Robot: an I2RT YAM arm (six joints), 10 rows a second.
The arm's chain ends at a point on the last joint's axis. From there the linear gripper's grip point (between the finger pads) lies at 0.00 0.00 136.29 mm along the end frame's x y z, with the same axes.
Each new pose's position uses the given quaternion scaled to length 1; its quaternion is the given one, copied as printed.
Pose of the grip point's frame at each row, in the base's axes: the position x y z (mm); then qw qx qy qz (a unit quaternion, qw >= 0):
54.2 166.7 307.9 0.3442 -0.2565 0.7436 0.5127
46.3 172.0 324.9 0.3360 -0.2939 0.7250 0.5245
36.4 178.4 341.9 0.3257 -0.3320 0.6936 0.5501
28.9 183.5 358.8 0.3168 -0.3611 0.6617 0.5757
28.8 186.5 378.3 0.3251 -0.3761 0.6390 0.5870
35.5 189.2 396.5 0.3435 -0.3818 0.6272 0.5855
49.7 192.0 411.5 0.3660 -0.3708 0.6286 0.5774
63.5 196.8 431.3 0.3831 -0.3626 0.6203 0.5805
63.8 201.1 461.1 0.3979 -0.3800 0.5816 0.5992
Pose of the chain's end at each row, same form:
20.3 38.7 340.3 0.3442 -0.2565 0.7436 0.5127
21.9 41.4 355.4 0.3360 -0.2939 0.7250 0.5245
24.6 44.9 366.8 0.3257 -0.3320 0.6936 0.5501
28.4 48.5 377.4 0.3168 -0.3611 0.6617 0.5757
32.4 50.9 391.9 0.3251 -0.3761 0.6390 0.5870
37.7 53.3 407.2 0.3435 -0.3818 0.6272 0.5855
45.3 56.1 420.4 0.3660 -0.3708 0.6286 0.5774
56.1 60.8 435.7 0.3831 -0.3626 0.6203 0.5805
62.8 64.9 456.4 0.3979 -0.3800 0.5816 0.5992

